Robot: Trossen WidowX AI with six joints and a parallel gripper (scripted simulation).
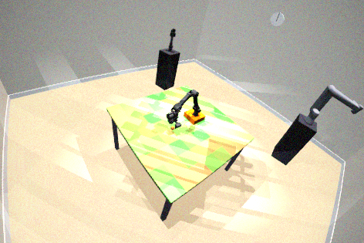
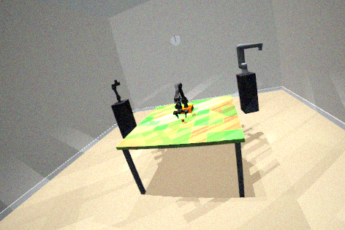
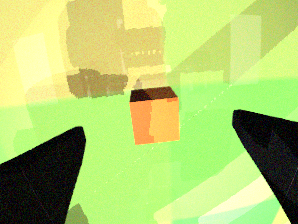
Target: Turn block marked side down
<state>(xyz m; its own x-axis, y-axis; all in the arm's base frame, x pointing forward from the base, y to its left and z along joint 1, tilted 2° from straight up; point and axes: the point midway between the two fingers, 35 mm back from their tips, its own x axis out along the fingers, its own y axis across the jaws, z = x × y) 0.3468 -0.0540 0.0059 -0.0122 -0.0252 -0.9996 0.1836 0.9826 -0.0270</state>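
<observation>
My gripper tip is now 30 mm above the orange block and 10 mm past it.
</observation>
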